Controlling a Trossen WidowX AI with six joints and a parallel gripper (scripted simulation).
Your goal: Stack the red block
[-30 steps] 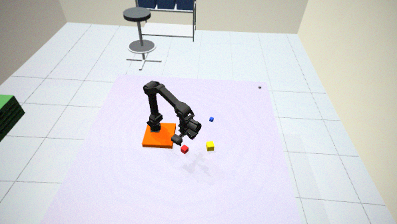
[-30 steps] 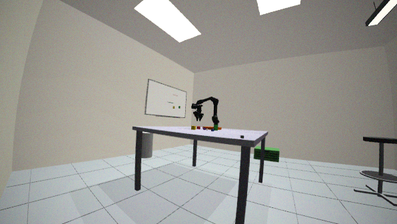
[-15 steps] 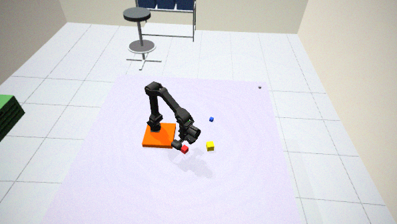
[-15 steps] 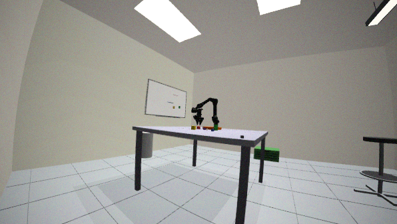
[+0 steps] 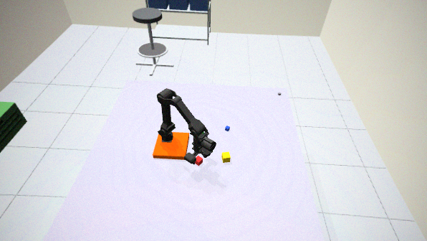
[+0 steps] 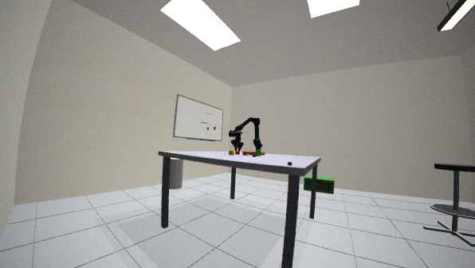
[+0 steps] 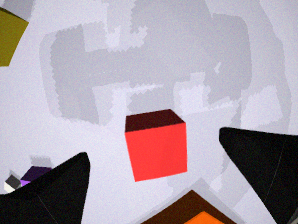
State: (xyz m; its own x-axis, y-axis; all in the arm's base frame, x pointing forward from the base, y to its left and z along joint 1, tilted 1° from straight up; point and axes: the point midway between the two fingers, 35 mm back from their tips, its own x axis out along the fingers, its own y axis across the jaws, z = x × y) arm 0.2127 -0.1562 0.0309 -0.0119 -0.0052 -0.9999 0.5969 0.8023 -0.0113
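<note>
Right now my gripper tip is 1 cm above the red block. From my gripper tip the other things lie so: yellow block 16 cm ahead, 3 cm to the left, 1 cm below; small white piece 6 cm ahead, 16 cm to the left, 2 cm below; purple block 4 cm ahead, 11 cm to the left, 2 cm below.
</note>
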